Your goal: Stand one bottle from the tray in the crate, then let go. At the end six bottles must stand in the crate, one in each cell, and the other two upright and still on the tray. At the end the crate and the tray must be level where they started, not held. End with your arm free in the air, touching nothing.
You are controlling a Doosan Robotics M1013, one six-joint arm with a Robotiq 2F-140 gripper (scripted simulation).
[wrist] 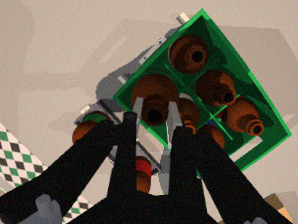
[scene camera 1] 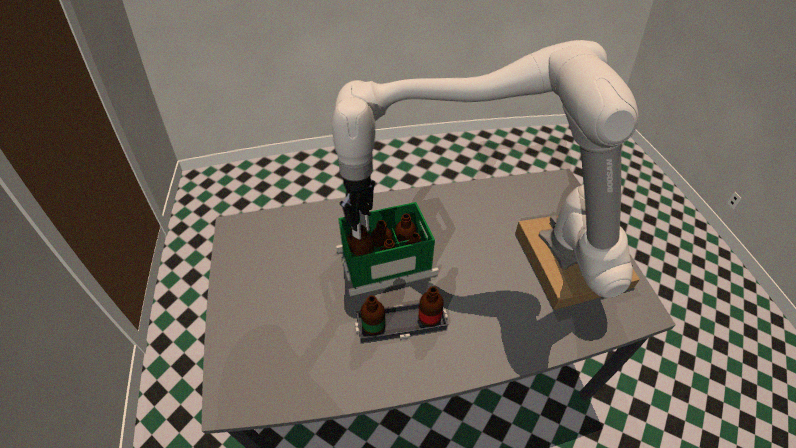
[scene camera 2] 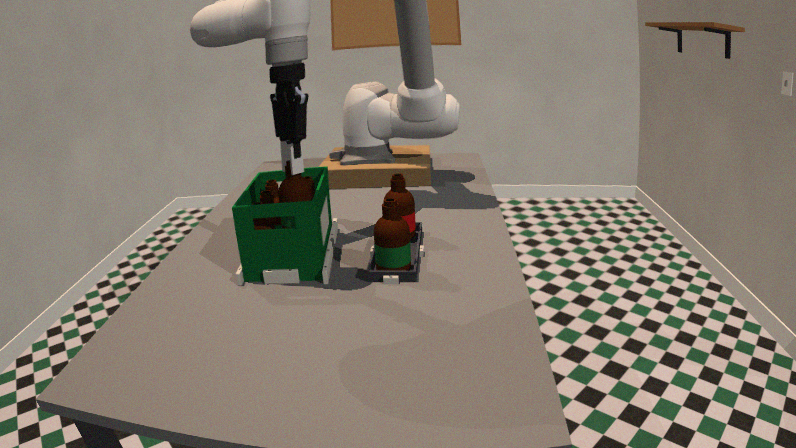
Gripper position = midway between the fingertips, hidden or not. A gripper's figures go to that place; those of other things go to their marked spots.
Scene:
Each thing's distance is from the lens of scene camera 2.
my gripper (scene camera 2: 293,171): 109 cm
tray (scene camera 2: 373,275): 109 cm

